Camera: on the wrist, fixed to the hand. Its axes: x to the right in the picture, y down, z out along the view.
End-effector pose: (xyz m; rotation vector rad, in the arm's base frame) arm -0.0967 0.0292 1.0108 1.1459 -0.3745 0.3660
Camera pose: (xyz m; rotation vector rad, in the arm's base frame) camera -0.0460 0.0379 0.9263 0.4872 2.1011 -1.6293
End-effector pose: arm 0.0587 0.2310 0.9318 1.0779 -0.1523 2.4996
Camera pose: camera 0.0620 0.3247 0.9002 -0.4152 0.9996 -0.0881
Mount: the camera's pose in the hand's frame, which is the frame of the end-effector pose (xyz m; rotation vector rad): 0.0060 -0.0885 -0.0439 0.1610 0.9391 -2.9170
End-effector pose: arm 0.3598 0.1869 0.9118 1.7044 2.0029 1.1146
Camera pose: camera 0.2667 0.1760 0.8801 -2.1761 1.8901 0.0678
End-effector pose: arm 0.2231 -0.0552 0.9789 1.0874 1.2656 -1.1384
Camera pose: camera 0.1296 -0.0232 0.9739 0.7209 -1.3566 0.9451
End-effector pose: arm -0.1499 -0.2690 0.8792 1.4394 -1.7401 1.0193
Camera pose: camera -0.0638 -0.2418 0.9197 1.2962 1.4584 -0.2187
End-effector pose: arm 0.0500 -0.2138 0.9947 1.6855 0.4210 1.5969
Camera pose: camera 0.0321 -0.1386 0.9329 -0.7278 1.8740 -0.3492
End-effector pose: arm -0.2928 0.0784 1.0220 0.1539 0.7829 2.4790
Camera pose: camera -0.2691 0.1207 0.9357 -1.1627 0.4177 -0.4661
